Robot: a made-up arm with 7 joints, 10 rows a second.
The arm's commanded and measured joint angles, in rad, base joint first. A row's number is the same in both.
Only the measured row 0 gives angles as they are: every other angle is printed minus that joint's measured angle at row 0.
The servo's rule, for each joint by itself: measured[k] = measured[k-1] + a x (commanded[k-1-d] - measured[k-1]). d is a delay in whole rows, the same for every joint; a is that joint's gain. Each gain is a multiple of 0.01, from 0.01 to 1. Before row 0 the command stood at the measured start. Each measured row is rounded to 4 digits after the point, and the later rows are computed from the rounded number. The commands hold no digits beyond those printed.
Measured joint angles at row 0:
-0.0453 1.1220 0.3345 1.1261 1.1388 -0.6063 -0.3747
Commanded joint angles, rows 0 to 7:
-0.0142 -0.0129 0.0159 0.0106 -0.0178 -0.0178 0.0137
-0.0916 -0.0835 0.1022 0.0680 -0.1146 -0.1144 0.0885
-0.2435 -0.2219 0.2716 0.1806 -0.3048 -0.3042 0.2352
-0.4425 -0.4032 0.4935 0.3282 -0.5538 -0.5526 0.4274
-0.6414 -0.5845 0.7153 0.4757 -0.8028 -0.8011 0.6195
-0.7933 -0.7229 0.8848 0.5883 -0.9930 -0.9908 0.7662
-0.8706 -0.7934 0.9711 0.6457 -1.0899 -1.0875 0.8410
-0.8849 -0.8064 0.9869 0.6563 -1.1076 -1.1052 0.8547
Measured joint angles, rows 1 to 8:
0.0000 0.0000 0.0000 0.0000 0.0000 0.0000 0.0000
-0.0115 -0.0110 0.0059 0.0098 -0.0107 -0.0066 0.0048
-0.0764 -0.0726 0.0415 0.0633 -0.0730 -0.0465 0.0341
-0.2118 -0.1995 0.1266 0.1712 -0.2121 -0.1418 0.1045
-0.3987 -0.3726 0.2624 0.3156 -0.4171 -0.2938 0.2175
-0.5953 -0.5527 0.4300 0.4629 -0.6485 -0.4815 0.3582
-0.7557 -0.6974 0.5983 0.5783 -0.8552 -0.6699 0.5010
-0.8488 -0.7790 0.7362 0.6403 -0.9960 -0.8244 0.6200
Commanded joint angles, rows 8 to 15:
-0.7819 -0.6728 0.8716 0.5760 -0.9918 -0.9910 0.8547
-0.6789 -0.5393 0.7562 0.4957 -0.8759 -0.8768 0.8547
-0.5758 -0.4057 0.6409 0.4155 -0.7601 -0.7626 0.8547
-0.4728 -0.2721 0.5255 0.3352 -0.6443 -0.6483 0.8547
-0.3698 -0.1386 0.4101 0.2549 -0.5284 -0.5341 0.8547
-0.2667 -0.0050 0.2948 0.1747 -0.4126 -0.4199 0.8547
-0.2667 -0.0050 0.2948 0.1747 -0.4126 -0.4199 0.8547
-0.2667 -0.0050 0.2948 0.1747 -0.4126 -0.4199 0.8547
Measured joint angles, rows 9 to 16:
-0.8780 -0.8023 0.8290 0.6550 -1.0630 -0.9283 0.7021
-0.8002 -0.6922 0.8448 0.5823 -1.0203 -0.9515 0.7555
-0.7019 -0.5622 0.8120 0.5026 -0.9337 -0.9239 0.7902
-0.5998 -0.4292 0.7487 0.4225 -0.8295 -0.8642 0.8128
-0.4969 -0.2957 0.6661 0.3422 -0.7184 -0.7843 0.8275
-0.3939 -0.1622 0.5714 0.2619 -0.6044 -0.6917 0.8370
-0.2909 -0.0286 0.4691 0.1817 -0.4893 -0.5911 0.8432
-0.2713 -0.0085 0.4046 0.1753 -0.4433 -0.5278 0.8472

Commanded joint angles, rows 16 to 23:
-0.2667 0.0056 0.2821 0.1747 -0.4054 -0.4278 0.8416
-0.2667 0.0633 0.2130 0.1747 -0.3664 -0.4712 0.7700
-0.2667 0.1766 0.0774 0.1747 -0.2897 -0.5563 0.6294
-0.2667 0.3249 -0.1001 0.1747 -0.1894 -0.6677 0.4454
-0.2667 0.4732 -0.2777 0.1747 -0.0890 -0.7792 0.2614
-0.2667 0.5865 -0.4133 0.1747 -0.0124 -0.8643 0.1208
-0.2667 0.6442 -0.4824 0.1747 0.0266 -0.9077 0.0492
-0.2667 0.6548 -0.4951 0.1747 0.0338 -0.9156 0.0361
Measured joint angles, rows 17 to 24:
-0.2676 -0.0055 0.3640 0.1747 -0.4249 -0.4879 0.8498
-0.2669 0.0039 0.3337 0.1747 -0.4132 -0.4657 0.8469
-0.2667 0.0544 0.2890 0.1747 -0.3851 -0.4677 0.8200
-0.2667 0.1583 0.2107 0.1747 -0.3279 -0.5005 0.7533
-0.2667 0.2999 0.0957 0.1747 -0.2448 -0.5624 0.6455
-0.2667 0.4472 -0.0425 0.1747 -0.1513 -0.6426 0.5111
-0.2667 0.5656 -0.1797 0.1747 -0.0680 -0.7246 0.3745
-0.2667 0.6324 -0.2917 0.1747 -0.0112 -0.7923 0.2606

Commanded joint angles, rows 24 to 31:
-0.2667 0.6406 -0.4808 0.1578 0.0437 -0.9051 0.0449
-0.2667 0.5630 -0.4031 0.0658 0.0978 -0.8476 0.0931
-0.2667 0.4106 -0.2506 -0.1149 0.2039 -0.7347 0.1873
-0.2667 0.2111 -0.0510 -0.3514 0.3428 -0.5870 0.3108
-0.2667 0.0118 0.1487 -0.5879 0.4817 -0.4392 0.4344
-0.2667 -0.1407 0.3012 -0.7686 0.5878 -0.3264 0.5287
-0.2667 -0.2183 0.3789 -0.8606 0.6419 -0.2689 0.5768
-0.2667 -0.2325 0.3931 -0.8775 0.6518 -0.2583 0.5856
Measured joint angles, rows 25 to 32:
-0.2667 0.6514 -0.3670 0.1747 0.0158 -0.8379 0.1820
-0.2667 0.6422 -0.4091 0.1592 0.0325 -0.8628 0.1340
-0.2667 0.5749 -0.4069 0.0733 0.0717 -0.8572 0.1197
-0.2667 0.4352 -0.3491 -0.0998 0.1510 -0.8119 0.1434
-0.2667 0.2447 -0.2388 -0.3313 0.2661 -0.7287 0.2020
-0.2667 0.0467 -0.0954 -0.5674 0.3955 -0.6216 0.2833
-0.2667 -0.1126 0.0513 -0.7525 0.5109 -0.5124 0.3692
-0.2667 -0.2024 0.1725 -0.8520 0.5895 -0.4223 0.4419

